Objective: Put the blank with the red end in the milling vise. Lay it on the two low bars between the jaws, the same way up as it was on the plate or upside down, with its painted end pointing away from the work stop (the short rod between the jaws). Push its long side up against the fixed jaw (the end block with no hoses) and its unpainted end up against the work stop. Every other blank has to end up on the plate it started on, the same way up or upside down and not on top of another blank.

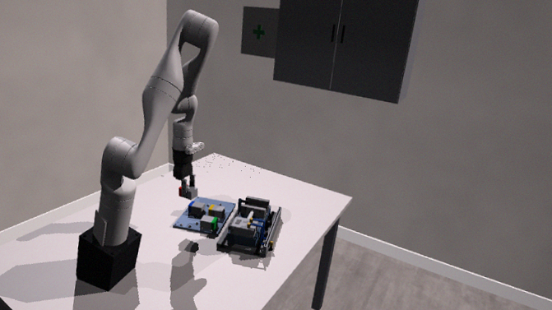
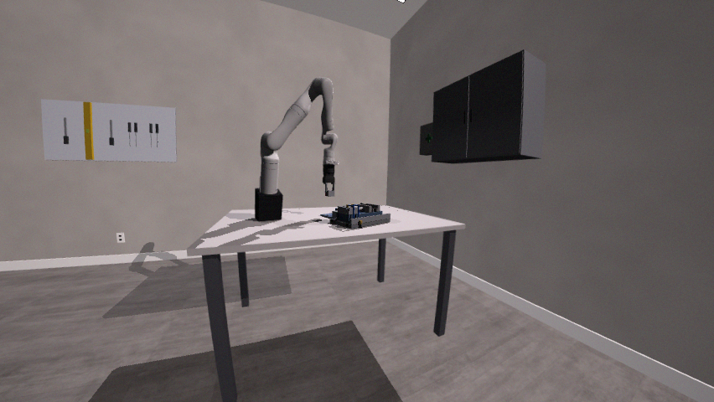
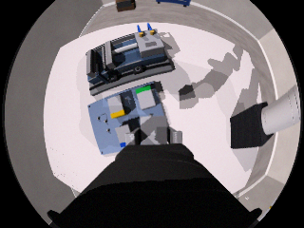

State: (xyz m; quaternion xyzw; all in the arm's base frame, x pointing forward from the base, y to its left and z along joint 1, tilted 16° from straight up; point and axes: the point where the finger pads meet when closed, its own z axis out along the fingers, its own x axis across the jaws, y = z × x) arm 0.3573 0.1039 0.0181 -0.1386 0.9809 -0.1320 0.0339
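Right now my hand is 40 mm short of the green-ended blank, 80 mm to the left of it and 140 mm above it. Also, from my hand: plate (100 mm ahead, 10 mm to the left, 170 mm below); then yellow blank (120 mm ahead, 30 mm to the right, 140 mm below); then blue blank (80 mm ahead, 50 mm to the left, 140 mm below).
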